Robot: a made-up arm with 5 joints.
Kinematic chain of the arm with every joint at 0, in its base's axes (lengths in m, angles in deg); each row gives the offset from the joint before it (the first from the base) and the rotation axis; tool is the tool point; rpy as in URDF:
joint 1: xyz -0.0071 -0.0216 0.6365 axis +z
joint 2: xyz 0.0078 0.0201 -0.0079 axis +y
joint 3: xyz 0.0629 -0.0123 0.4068 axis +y
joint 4: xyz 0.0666 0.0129 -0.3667 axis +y
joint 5: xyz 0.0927 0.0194 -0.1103 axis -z
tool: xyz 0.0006 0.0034 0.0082 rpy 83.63 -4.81 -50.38
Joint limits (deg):
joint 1: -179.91..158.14
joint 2: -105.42..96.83
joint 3: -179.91..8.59
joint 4: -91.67..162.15
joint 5: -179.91..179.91
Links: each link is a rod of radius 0.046 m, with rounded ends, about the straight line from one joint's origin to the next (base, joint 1, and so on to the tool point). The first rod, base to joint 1, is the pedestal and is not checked.
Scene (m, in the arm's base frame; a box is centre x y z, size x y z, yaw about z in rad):
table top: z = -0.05
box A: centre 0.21 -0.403 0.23 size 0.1 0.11 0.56 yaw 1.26
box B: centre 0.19 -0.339 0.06 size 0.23 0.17 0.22 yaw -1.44
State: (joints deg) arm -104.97 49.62 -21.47 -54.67 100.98
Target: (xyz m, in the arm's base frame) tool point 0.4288 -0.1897 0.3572
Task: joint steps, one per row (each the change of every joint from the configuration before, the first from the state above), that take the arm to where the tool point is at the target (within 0.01 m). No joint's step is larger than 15 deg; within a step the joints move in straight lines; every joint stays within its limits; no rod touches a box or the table.
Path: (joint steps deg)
1: 10.42 -13.95 -6.79 14.49 -10.15
2: 10.42 -13.95 -6.79 14.48 -10.14
3: 10.41 -13.94 -6.79 14.49 -10.15
4: 10.42 -13.95 -6.80 14.49 -10.15
5: 7.49 13.54 1.44 -10.47 8.00
6: 7.48 13.54 1.43 -10.46 8.00
7: 7.49 13.53 1.44 -10.47 8.00
8: 7.49 13.54 1.43 -10.47 8.00
9: 7.49 13.54 1.44 -10.46 8.00

